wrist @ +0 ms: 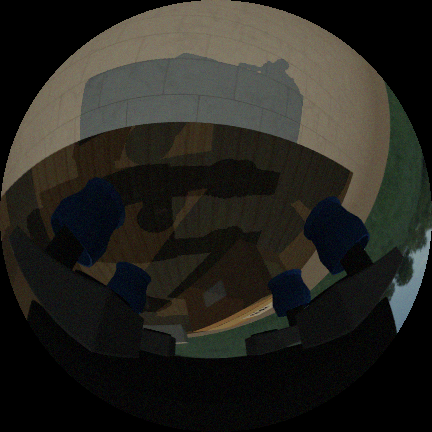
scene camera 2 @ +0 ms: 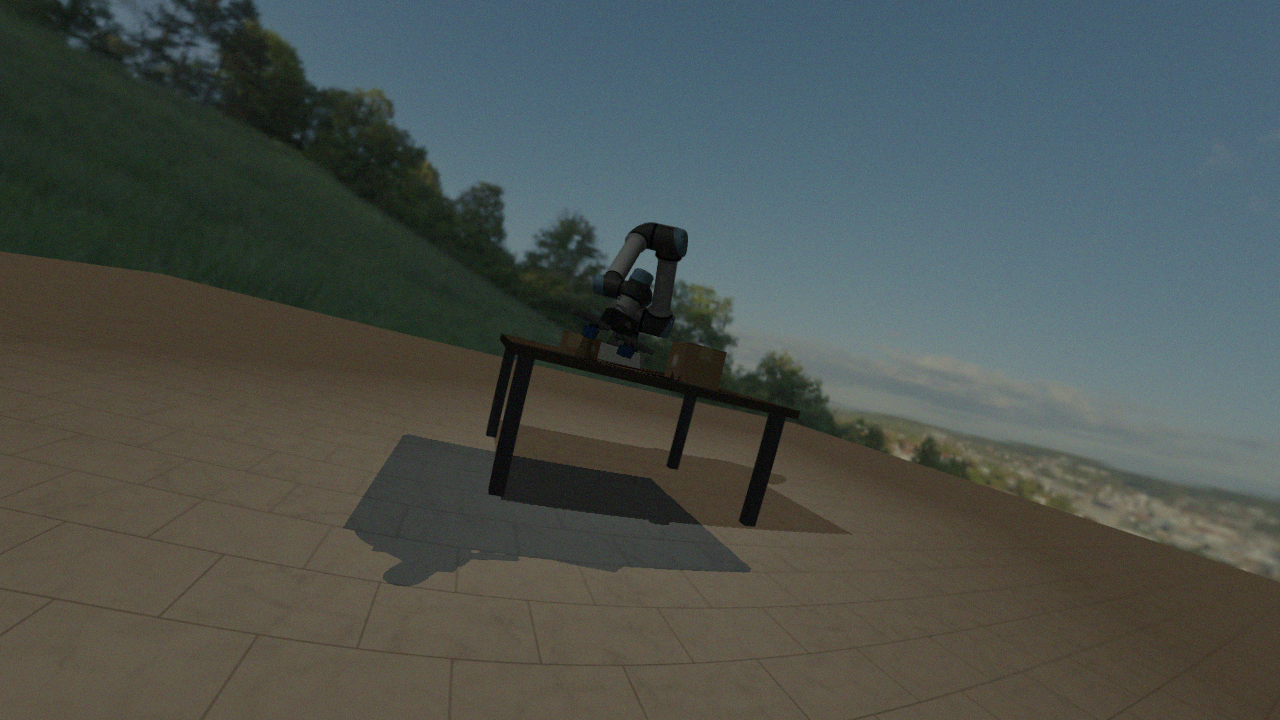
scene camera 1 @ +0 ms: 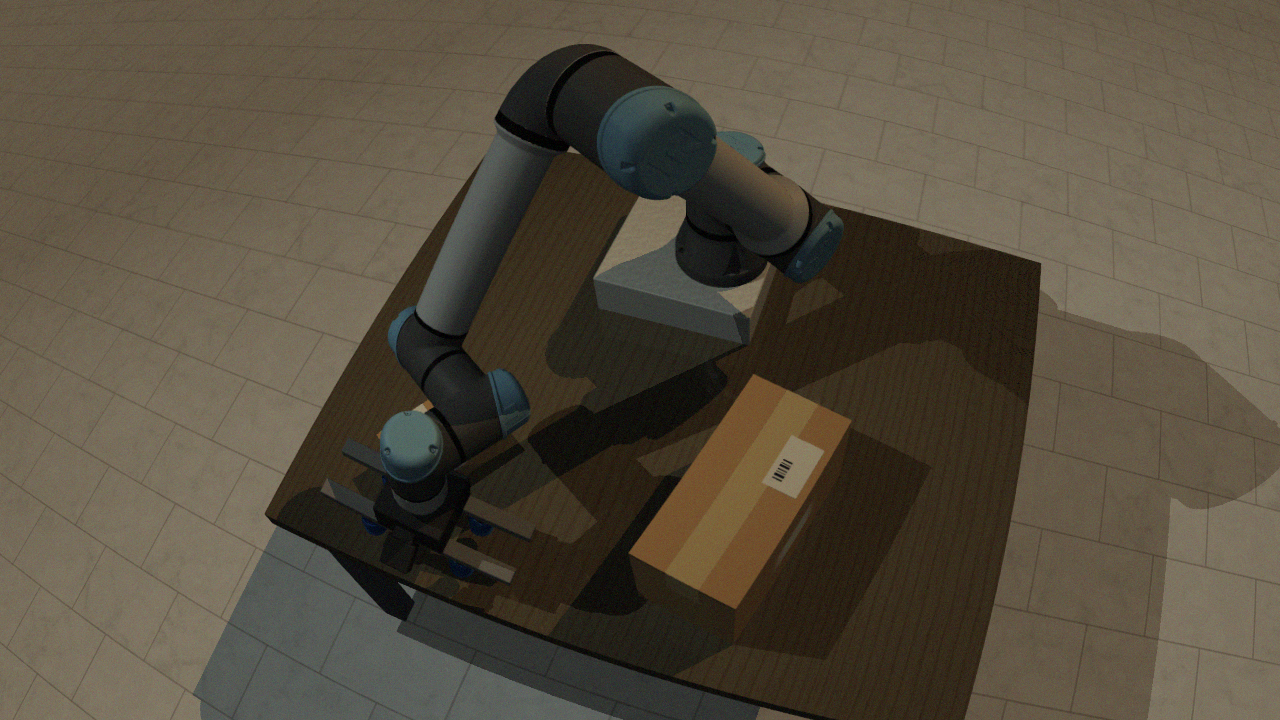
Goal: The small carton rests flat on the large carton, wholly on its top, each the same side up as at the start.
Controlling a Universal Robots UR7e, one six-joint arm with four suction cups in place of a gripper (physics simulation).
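Pixels of known places: hand, its tool point: (wrist: 214, 258) (scene camera 2: 605, 346); arm's base, origin of its link: (scene camera 1: 722, 252).
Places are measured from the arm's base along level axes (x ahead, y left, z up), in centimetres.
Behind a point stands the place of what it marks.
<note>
The small carton (scene camera 1: 424, 408) @[x 47.3, y -25.0, z 1.3 cm] (scene camera 2: 570, 340) @[x 56.3, y -25.9, z -1.7 cm] (wrist: 240, 275) @[x 56.7, y -19.2, z -2.4 cm] stands on the table, mostly hidden behind the arm in scene camera 1. In the wrist view its brown side with a pale label shows, and a narrow strip of its tan top with a barcode. The large carton (scene camera 1: 742, 492) @[x 41.1, y 24.0, z 8.3 cm] (scene camera 2: 696, 364) @[x 55.2, y 20.5, z 1.1 cm] stands on the table to the right, tan tape and a white barcode label on its top. My gripper (scene camera 1: 425, 528) @[x 62.3, y -14.1, z -0.7 cm] (scene camera 2: 608, 340) @[x 62.3, y -14.1, z -0.7 cm] (wrist: 212, 257) @[x 62.3, y -14.1, z -0.7 cm], with four blue cups, is open and holds nothing. It hangs low over the table near the front left, apart from both cartons.
The wooden table (scene camera 1: 939, 376) @[x 1.8, y 40.6, z -6.5 cm] (scene camera 2: 751, 401) @[x 60.9, y 43.0, z -7.2 cm] (wrist: 310, 160) @[x 70.7, y -25.9, z -6.5 cm] bears everything. The arm's pale base block (scene camera 1: 666, 308) @[x 12.6, y -3.4, z -2.2 cm] (wrist: 170, 332) @[x 13.9, y -11.2, z -3.1 cm] stands behind the cartons. The arm arches up from it and down to the front left. The table's front edge runs close by the gripper.
</note>
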